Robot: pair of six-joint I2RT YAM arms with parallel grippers.
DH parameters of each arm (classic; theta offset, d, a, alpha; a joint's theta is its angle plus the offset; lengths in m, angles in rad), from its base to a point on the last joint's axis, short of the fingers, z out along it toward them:
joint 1: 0 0.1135 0.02 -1.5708
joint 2: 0 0 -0.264 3.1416
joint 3: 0.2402 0 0.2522 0
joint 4: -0.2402 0 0.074 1.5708
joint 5: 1.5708 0 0 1.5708
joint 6: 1.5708 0.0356 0 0
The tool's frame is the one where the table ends.
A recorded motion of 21 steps. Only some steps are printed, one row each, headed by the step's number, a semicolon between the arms.
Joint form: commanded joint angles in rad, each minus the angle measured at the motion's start. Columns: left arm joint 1, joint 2, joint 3, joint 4, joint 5, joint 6; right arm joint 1, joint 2, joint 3, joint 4, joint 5, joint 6.
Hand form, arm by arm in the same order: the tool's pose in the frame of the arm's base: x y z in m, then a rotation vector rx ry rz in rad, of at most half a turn. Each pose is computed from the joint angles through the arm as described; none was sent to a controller.
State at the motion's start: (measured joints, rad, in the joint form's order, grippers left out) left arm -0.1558 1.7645 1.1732 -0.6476 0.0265 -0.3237; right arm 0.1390 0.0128 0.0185 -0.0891 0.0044 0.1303
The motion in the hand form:
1: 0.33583 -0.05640 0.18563 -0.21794 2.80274 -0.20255; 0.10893 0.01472 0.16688 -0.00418 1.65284 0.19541
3: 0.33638 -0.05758 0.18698 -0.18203 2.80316 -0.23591; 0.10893 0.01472 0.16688 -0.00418 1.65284 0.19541
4: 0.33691 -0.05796 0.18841 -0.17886 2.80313 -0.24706; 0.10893 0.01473 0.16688 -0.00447 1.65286 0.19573
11: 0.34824 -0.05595 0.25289 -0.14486 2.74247 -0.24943; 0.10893 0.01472 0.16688 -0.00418 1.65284 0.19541
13: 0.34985 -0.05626 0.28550 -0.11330 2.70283 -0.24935; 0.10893 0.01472 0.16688 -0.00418 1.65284 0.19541
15: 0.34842 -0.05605 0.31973 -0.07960 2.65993 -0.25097; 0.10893 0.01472 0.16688 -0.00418 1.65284 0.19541
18: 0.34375 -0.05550 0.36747 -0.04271 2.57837 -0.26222; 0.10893 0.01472 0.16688 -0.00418 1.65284 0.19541
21: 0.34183 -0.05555 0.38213 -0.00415 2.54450 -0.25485; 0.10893 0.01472 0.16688 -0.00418 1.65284 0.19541
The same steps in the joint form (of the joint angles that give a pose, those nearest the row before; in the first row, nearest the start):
1: -0.0042 -0.0198 -0.0122 0.0088 0.0347 -0.0023; -0.0030 -0.0100 -0.0107 0.0057 0.0008 -0.0042
3: -0.0046 -0.0202 -0.0080 0.0088 0.0614 0.0179; -0.0030 -0.0100 -0.0107 0.0057 0.0008 -0.0042
4: -0.0046 -0.0202 -0.0023 0.0042 0.0694 0.0187; -0.0030 -0.0100 -0.0107 0.0057 0.0004 -0.0042
11: 0.0061 -0.0515 0.2132 -0.1827 0.0687 0.0484; -0.0030 -0.0100 -0.0107 0.0057 0.0008 -0.0042
13: 0.0057 -0.0633 0.3219 -0.2636 0.0668 0.0683; -0.0030 -0.0100 -0.0107 0.0057 0.0008 -0.0042
15: 0.0057 -0.0729 0.4391 -0.3475 0.0671 0.0900; -0.0030 -0.0100 -0.0107 0.0057 0.0008 -0.0042
18: 0.0057 -0.0782 0.6100 -0.4425 0.0713 0.1114; -0.0030 -0.0100 -0.0107 0.0057 0.0008 -0.0042
21: 0.0046 -0.0782 0.6638 -0.4639 0.0698 0.1389; -0.0030 -0.0100 -0.0107 0.0057 0.0008 -0.0042

